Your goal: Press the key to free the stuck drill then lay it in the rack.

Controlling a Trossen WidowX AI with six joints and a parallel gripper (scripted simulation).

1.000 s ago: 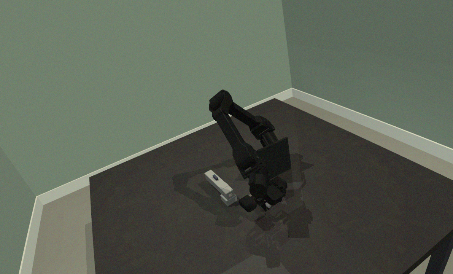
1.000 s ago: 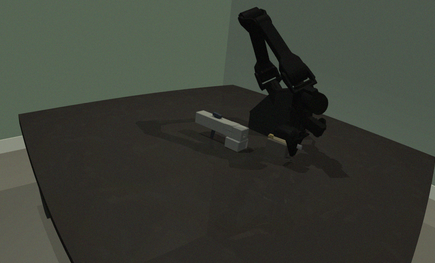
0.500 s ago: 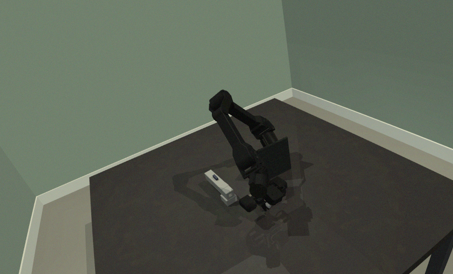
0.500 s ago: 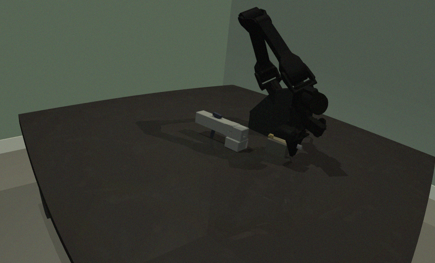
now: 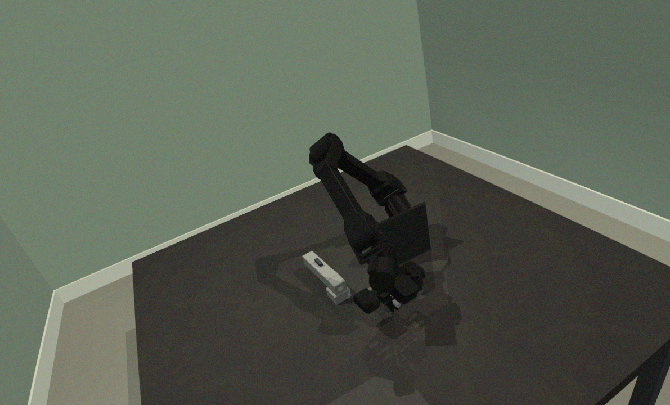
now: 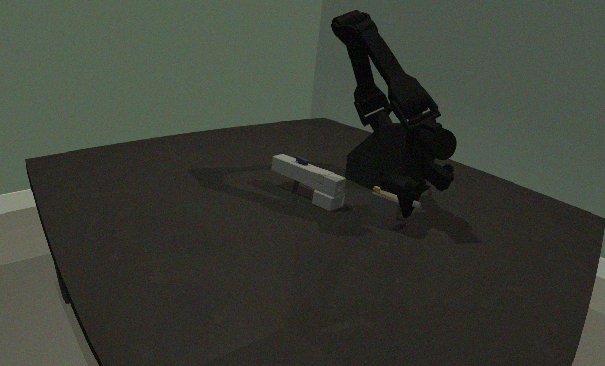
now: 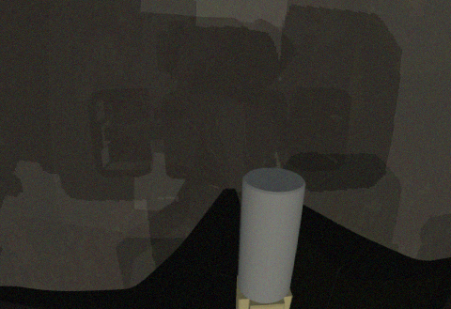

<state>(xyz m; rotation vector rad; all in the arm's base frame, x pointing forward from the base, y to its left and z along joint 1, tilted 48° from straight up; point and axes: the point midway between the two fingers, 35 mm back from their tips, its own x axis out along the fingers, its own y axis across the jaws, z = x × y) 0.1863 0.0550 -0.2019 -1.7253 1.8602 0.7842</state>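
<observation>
Right now the rack block is 50 mm to the right of my gripper tip and 10 mm above it. From my gripper tip the other things lie so: dark blue t-shaped peg: 80 mm ahead, 240 mm to the right, 40 mm above; pale housing: 80 mm ahead, 220 mm to the right, 30 mm above.
</observation>
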